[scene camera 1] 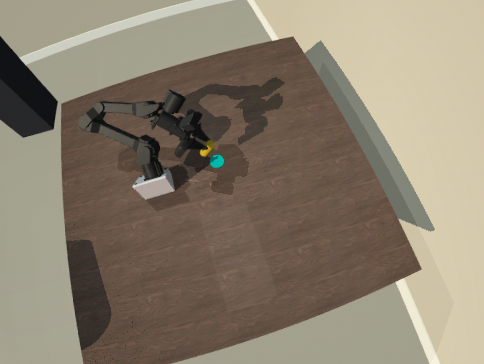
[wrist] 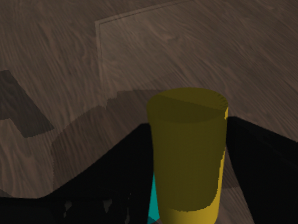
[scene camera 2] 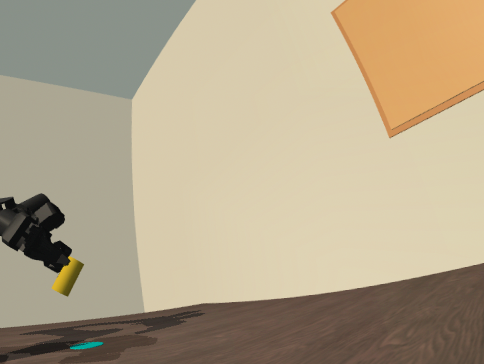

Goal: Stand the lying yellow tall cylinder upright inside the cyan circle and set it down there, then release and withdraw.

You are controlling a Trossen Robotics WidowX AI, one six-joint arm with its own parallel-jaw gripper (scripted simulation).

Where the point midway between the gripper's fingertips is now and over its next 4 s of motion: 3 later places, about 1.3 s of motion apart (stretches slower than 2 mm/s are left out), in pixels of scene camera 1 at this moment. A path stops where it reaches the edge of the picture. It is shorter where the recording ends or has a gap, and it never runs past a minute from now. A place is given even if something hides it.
My gripper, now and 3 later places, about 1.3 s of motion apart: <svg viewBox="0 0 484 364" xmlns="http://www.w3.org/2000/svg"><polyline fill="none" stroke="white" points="209,145 211,142 216,145 216,152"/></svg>
